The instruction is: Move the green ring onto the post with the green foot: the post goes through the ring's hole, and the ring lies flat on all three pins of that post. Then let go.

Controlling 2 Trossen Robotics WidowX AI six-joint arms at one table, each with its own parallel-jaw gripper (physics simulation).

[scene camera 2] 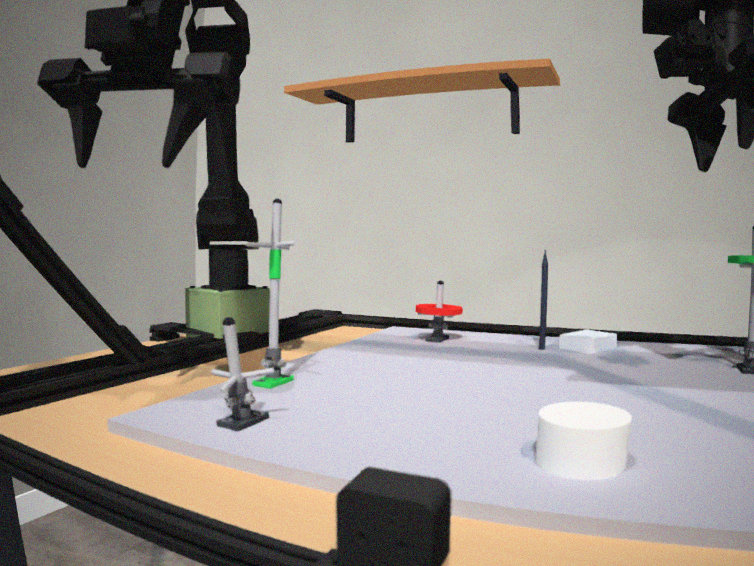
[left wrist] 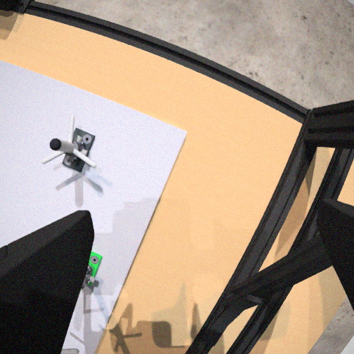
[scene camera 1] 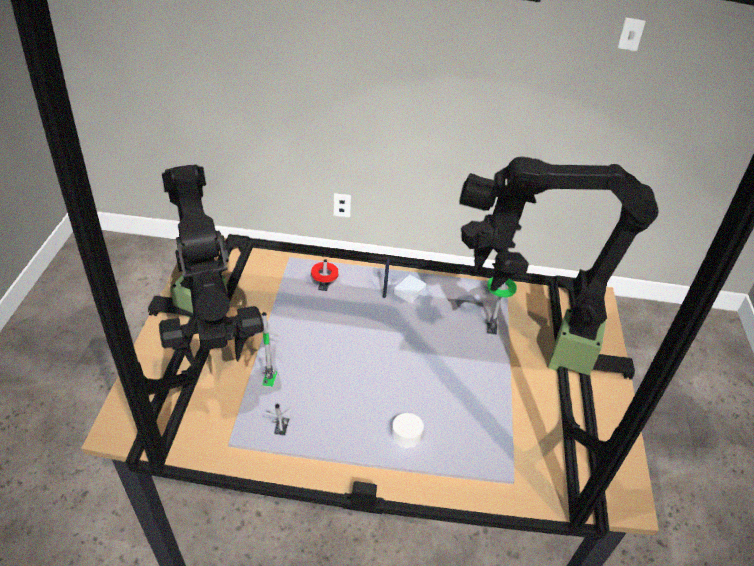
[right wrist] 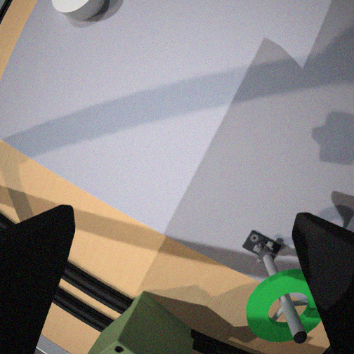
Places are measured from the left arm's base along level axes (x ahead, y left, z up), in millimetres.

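Pixels of known places: left gripper, fingertip midpoint: [scene camera 2: 122, 166] [scene camera 1: 215, 364]; right gripper, fingertip midpoint: [scene camera 2: 722, 160] [scene camera 1: 484, 280]; left arm's base at its link origin: [scene camera 2: 228, 288]; right arm's base at its link origin: [scene camera 1: 583, 327].
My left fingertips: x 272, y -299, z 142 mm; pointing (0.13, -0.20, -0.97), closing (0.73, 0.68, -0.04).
Note:
For each thing: its middle in the pictures, then the offset to it from my left fingertips. "pt": a spot on its surface instead.
- green ring at the middle of its body: [scene camera 1: 502, 286] dz -80, dx +424, dy +562 mm
- post with a black foot, surface spot: [scene camera 2: 745, 367] [scene camera 1: 489, 328] pt dz -211, dx +422, dy +545 mm
- post with the green foot, surface spot: [scene camera 2: 273, 381] [scene camera 1: 272, 381] pt dz -211, dx +21, dy +156 mm
- short black-footed post at a spot on its surface: [scene camera 2: 242, 418] pt dz -210, dx +107, dy +54 mm
- red ring at the middle of its body: [scene camera 2: 439, 309] [scene camera 1: 324, 272] dz -170, dx -22, dy +504 mm
- dark spike at the middle of its body: [scene camera 2: 544, 299] [scene camera 1: 386, 277] dz -146, dx +137, dy +535 mm
- pale block at the middle of its body: [scene camera 2: 588, 341] [scene camera 1: 410, 288] dz -206, dx +189, dy +585 mm
- white cylinder at the middle of its body: [scene camera 2: 582, 438] [scene camera 1: 407, 430] dz -199, dx +350, dy +160 mm
The green ring [scene camera 1: 503, 294] [scene camera 2: 739, 259] [right wrist: 257, 310] sits high around a post with a black foot [scene camera 1: 491, 327] [scene camera 2: 745, 367] [right wrist: 262, 243] at the back right of the mat. The post with the green foot [scene camera 1: 269, 378] [scene camera 2: 273, 381] [left wrist: 95, 260] stands upright at the mat's left, its three pins high up and bare. My right gripper [scene camera 1: 487, 277] [scene camera 2: 724, 158] [right wrist: 186, 222] is open and empty, above the green ring's level; one finger covers part of the ring in the right wrist view. My left gripper [scene camera 1: 214, 360] [scene camera 2: 124, 165] [left wrist: 208, 218] is open and empty, high beside the green-footed post.
A short black-footed post [scene camera 1: 280, 425] [scene camera 2: 242, 418] [left wrist: 78, 150] stands at the front left. A red ring [scene camera 1: 315, 272] [scene camera 2: 426, 309] sits on a back-left post. A dark spike [scene camera 1: 385, 280] [scene camera 2: 543, 301], a pale block [scene camera 1: 409, 287] [scene camera 2: 588, 341] and a white cylinder [scene camera 1: 407, 430] [scene camera 2: 582, 441] stand on the mat.

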